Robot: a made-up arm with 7 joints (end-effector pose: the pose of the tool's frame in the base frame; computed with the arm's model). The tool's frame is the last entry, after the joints.
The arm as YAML. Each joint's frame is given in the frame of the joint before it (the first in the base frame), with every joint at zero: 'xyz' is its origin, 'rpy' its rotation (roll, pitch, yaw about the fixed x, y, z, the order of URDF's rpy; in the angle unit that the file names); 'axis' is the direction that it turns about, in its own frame. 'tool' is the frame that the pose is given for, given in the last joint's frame.
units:
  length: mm
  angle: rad
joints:
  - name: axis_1
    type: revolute
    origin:
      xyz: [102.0, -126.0, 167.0]
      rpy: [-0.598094, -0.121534, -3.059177]
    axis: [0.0, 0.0, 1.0]
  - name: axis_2
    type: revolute
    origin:
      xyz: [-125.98, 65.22, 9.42]
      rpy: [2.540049, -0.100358, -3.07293]
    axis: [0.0, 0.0, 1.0]
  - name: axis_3
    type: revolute
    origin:
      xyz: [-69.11, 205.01, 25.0]
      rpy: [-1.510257, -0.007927, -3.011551]
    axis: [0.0, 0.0, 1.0]
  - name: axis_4
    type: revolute
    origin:
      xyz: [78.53, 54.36, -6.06]
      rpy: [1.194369, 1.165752, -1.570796]
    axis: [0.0, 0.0, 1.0]
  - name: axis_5
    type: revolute
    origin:
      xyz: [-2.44, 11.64, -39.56]
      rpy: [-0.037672, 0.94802, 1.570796]
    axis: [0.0, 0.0, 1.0]
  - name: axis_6
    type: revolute
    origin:
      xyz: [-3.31, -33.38, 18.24]
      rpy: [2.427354, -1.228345, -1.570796]
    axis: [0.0, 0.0, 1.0]
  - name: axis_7
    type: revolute
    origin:
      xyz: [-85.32, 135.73, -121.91]
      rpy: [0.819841, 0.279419, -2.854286]
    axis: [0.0, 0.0, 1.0]
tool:
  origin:
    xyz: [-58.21, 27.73, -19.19]
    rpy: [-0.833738, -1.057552, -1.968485]
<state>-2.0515 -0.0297 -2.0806 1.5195 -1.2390 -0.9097 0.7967</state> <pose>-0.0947 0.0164 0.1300 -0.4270 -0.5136 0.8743</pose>
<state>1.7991 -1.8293 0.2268 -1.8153 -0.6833 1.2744 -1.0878</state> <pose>0.1602 0.0587 0.5997 0.4537 0.4728 -0.7747</pose>
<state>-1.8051 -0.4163 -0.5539 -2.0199 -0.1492 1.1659 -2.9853</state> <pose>-0.3053 -0.0233 0.4176 -2.9289 -0.5256 -0.0488</pose>
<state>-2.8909 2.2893 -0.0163 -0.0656 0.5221 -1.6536 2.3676</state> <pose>-0.1278 -0.0352 0.0650 2.7041 1.0773 0.2811</pose>
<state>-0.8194 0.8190 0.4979 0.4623 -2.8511 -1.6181 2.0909</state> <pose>-0.0405 -0.0886 0.0108 0.8520 0.5192 0.5715</pose>
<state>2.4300 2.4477 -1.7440 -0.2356 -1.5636 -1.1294 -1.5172</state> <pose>0.1072 0.0824 -0.0033 -1.8539 -0.0483 -2.1417</pose>
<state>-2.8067 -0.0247 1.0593 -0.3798 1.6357 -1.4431 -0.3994</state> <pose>0.0598 0.0053 0.3616 -1.0628 -0.5664 0.5548</pose>
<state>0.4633 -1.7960 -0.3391 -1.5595 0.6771 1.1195 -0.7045</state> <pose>0.5203 -0.2178 0.1435 1.0743 -2.3127 1.7945</pose>
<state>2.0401 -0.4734 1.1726 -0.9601 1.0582 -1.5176 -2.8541</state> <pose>0.3487 0.0456 0.2958 1.6022 0.1348 1.6340</pose>
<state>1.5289 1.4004 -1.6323 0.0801 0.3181 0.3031 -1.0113</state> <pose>0.0913 -0.0227 -0.0301 0.6687 -1.8963 -1.2402</pose>
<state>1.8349 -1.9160 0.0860 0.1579 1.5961 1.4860 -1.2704</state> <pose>0.1200 -0.0123 0.4971 0.5379 -1.2832 1.2905</pose>
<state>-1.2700 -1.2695 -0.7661 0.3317 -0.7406 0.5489 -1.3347</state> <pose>-0.1901 -0.4927 0.1349 0.0629 -0.8902 -0.0582</pose>
